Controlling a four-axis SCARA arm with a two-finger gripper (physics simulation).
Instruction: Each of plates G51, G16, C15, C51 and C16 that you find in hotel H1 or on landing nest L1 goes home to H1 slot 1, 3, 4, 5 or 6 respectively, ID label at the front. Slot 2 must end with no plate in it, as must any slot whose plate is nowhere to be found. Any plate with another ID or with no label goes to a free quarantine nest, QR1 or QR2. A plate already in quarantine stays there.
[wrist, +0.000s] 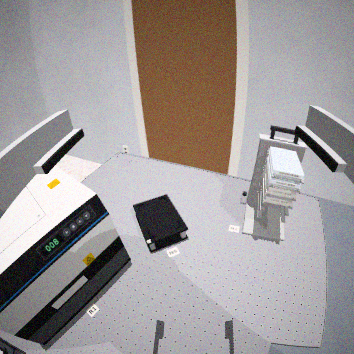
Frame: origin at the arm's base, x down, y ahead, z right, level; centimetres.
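Seen in the pictures: gripper, between the fingertips: (188, 111).
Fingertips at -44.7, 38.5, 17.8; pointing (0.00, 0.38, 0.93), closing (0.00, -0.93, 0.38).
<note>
A point is followed by its place in that frame, as x, y, z.
My gripper (188, 111) @[-44.7, 38.5, 17.8] is open and empty, its two black-padded fingers wide apart at the left and right of the wrist view. A hotel (256, 175) @[-14.3, 31.8, 58.0] with a black top handle stands at the right, near the right finger in the picture. It holds several pale plates (286, 162) @[-25.3, 25.3, 50.4] one above another; their ID labels are too small to read, and some slots are hard to separate. The small table label in front of the hotel is blurred. Landing nest L1 and quarantine nests QR1 and QR2 cannot be identified in this view.
A large white and black device (107, 237) @[-15.3, 59.2, 20.8] with display 008 and table label R1 stands at the left. A black nest (160, 217) @[-6.3, 55.9, 37.6], its label seemingly N6, sits at the middle. A brown door (185, 85) is behind. Two finger shadows fall on the perforated table (200, 310) @[-1.3, 35.4, 18.2].
</note>
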